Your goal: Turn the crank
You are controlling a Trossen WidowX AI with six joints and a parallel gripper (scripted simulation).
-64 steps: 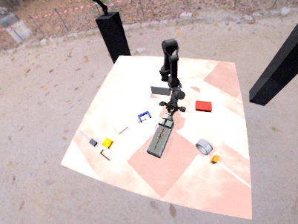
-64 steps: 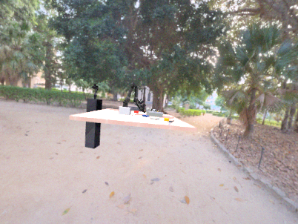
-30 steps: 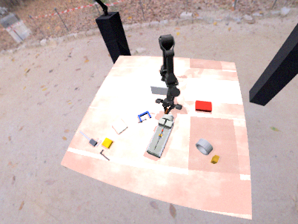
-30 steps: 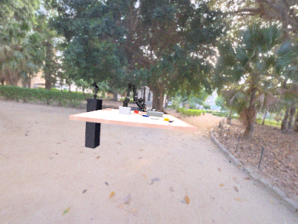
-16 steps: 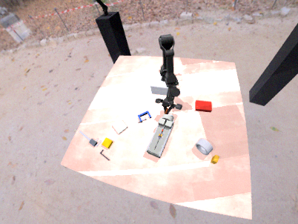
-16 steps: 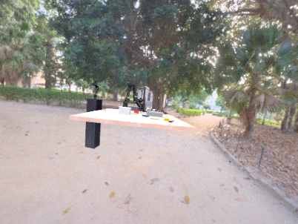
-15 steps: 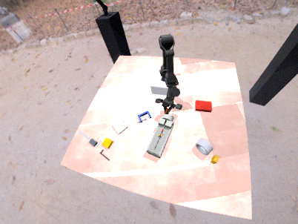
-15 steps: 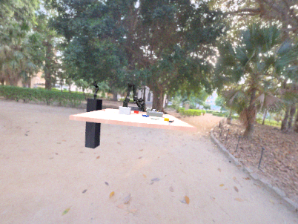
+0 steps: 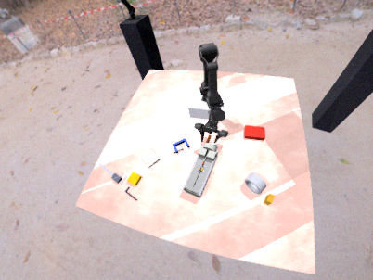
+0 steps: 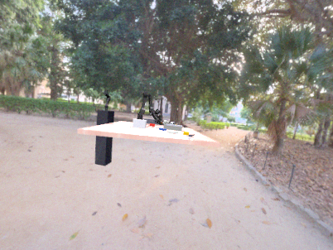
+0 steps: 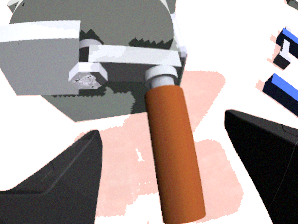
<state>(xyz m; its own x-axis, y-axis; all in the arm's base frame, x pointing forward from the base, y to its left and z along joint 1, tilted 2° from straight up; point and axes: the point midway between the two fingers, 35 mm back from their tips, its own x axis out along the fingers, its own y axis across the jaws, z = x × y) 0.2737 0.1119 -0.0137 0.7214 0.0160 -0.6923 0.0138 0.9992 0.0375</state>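
Right now the crank handle is 2 cm behind my gripper tip and 3 cm above it. Also, from my gripper tip: white tile: 19 cm ahead, 31 cm to the right, 4 cm below; then red pointer: 13 cm ahead, 3 cm to the left, 3 cm above; then red block: 19 cm behind, 24 cm to the left, 4 cm below.
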